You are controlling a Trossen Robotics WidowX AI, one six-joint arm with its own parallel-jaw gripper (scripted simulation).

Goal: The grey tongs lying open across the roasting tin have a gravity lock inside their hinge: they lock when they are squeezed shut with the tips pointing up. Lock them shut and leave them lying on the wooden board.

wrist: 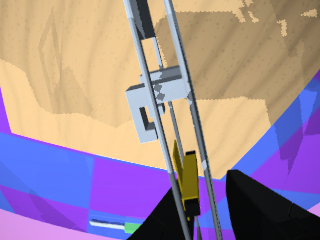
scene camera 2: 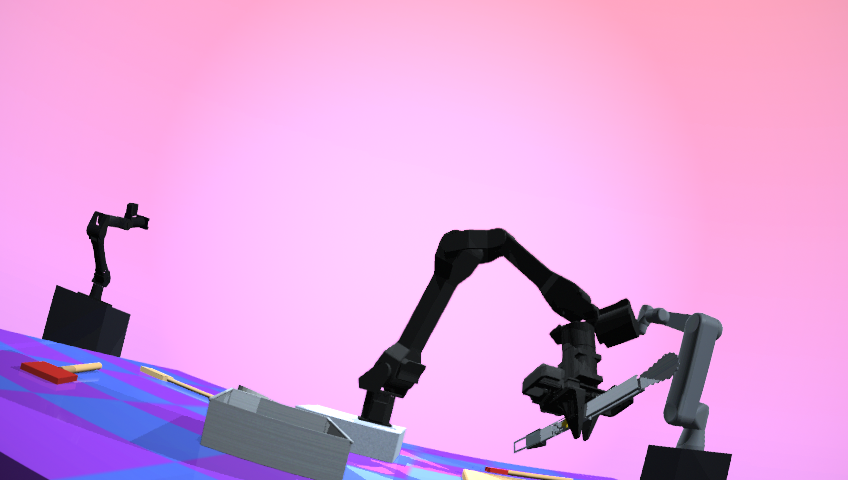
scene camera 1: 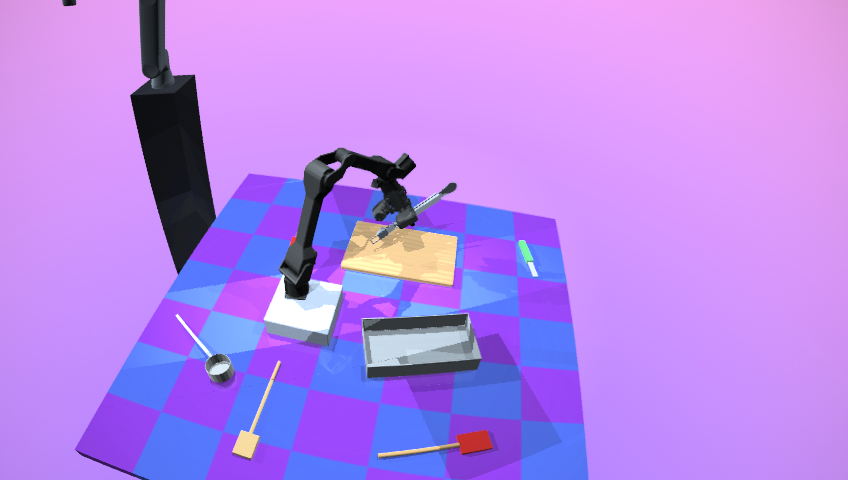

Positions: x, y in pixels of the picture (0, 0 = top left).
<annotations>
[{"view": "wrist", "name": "my gripper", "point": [208, 181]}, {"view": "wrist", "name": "yellow piece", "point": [188, 177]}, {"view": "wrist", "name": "wooden board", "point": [71, 71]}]
</annotations>
